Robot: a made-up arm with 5 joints.
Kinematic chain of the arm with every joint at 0, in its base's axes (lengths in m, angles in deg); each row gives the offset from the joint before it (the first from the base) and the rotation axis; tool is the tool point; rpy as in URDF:
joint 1: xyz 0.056 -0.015 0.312 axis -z
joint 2: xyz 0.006 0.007 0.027 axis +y
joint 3: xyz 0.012 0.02 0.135 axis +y
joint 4: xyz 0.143 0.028 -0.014 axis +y
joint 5: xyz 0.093 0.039 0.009 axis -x
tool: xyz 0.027 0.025 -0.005 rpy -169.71 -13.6 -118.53
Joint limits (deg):
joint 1: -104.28..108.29
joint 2: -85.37..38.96
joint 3: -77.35..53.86
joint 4: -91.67..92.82
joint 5: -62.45..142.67
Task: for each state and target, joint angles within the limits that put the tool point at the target. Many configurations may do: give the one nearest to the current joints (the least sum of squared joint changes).
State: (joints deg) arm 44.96 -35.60 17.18 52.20 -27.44
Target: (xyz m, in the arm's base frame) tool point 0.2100 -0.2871 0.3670
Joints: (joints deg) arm 82.62 12.96 -4.07 32.07 -32.40
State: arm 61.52 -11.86 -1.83 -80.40 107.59
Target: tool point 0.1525 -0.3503 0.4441
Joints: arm 87.89 36.75 -21.71 -48.86 101.54
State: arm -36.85 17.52 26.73 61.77 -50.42
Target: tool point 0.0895 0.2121 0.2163
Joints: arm -51.93 31.78 12.66 48.10 -50.79
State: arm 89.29 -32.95 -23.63 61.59 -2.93
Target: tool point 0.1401 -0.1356 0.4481
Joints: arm 107.94 -56.50 4.44 92.82 13.39
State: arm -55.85 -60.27 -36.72 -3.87 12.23
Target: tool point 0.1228 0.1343 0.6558
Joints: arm -20.43 -33.92 -20.12 3.72 16.34
